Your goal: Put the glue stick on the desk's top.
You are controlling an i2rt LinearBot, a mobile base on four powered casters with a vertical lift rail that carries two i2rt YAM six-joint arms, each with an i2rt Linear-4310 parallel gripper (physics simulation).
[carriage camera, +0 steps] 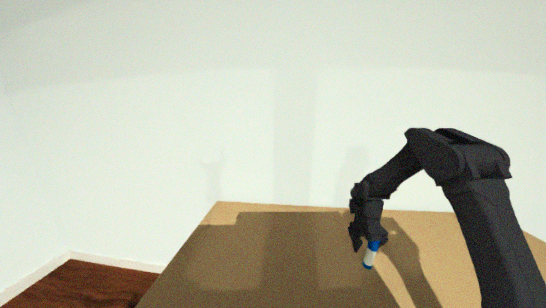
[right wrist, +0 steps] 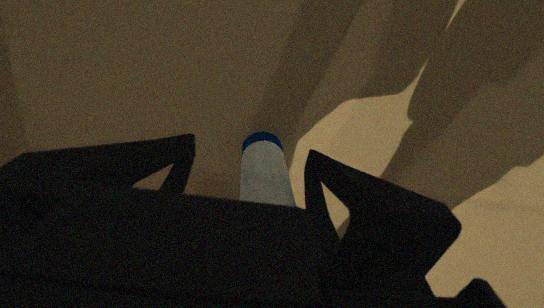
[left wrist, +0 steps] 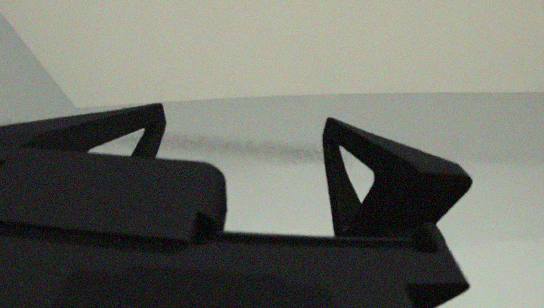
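A white glue stick with blue ends is at the desk's top, at the right of the carriage view. It looks somewhat tilted there; whether its lower end touches the desk cannot be told. My right gripper is open around the glue stick, with a gap between the stick and each finger in the right wrist view. The lower part of the stick is hidden there by the gripper's body. My left gripper is wide open and empty, facing a pale wall.
A pale wall stands behind the desk. Dark reddish-brown floor shows at the lower left, beyond the desk's left edge. My right arm reaches over the desk from the right, and shadows lie across the desk's top.
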